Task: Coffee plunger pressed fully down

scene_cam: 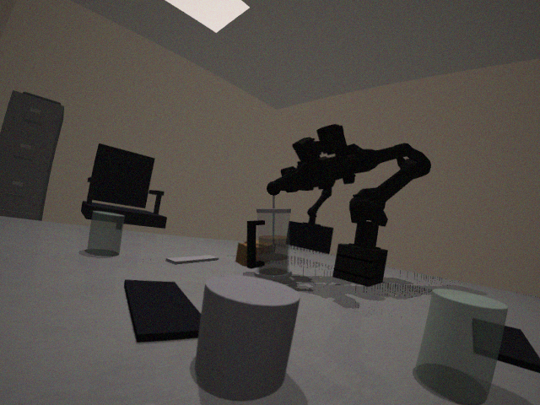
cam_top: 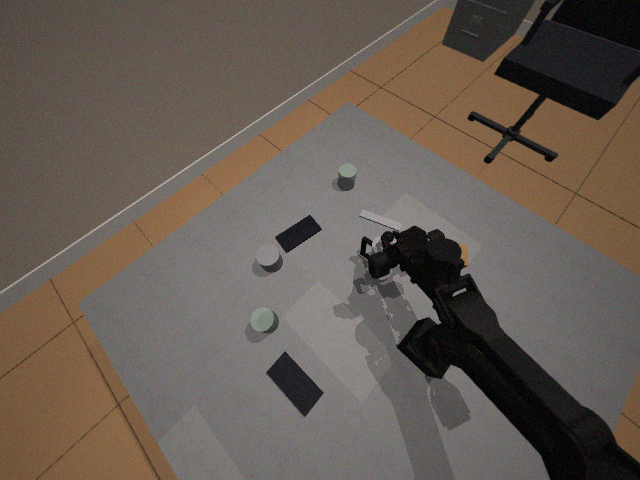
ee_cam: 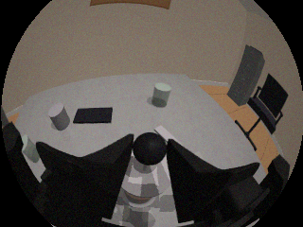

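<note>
The coffee press is 1 cm to the left of my gripper tip and 10 cm below it. Round my gripper tip: white strip 9 cm ahead, 13 cm to the right, 19 cm below.
</note>
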